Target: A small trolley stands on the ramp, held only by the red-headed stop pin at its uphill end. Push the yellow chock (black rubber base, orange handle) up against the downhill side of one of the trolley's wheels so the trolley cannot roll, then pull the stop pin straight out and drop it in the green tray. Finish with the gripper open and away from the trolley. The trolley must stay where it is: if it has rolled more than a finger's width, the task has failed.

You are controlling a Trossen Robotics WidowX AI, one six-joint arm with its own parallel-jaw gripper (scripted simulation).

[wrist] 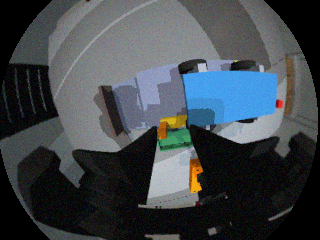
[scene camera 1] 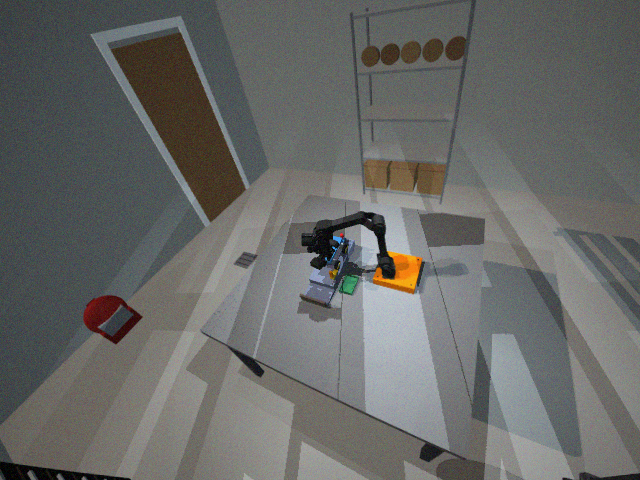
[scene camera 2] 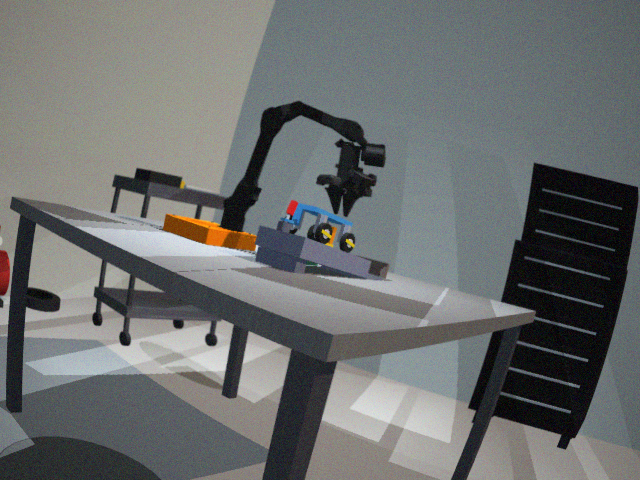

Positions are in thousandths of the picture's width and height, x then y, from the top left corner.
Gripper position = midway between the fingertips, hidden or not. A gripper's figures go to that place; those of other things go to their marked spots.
Scene:
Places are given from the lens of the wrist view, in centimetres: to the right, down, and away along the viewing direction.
my gripper (wrist: 542, 535): 2, 1, 10
blue trolley (wrist: 764, 394): 12, -4, 8

